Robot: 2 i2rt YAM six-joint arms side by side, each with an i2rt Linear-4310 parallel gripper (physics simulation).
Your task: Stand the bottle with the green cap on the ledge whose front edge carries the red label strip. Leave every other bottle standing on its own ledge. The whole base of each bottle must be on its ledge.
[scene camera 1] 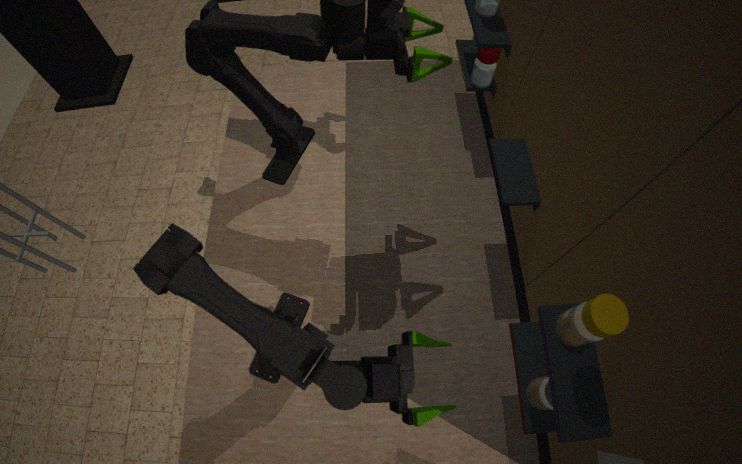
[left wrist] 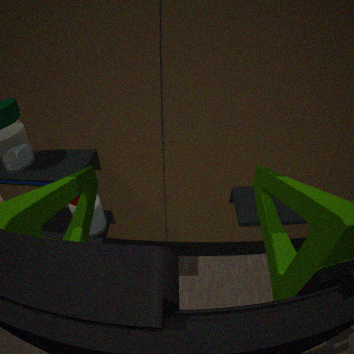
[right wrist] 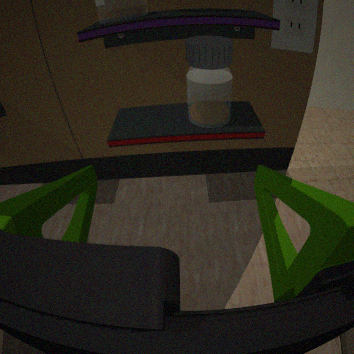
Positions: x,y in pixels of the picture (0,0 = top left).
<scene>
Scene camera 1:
my left gripper: 447,44
my right gripper: 452,375
grey-capped bottle: 538,392
yellow-capped bottle: 606,315
red-capped bottle: 485,64
</scene>
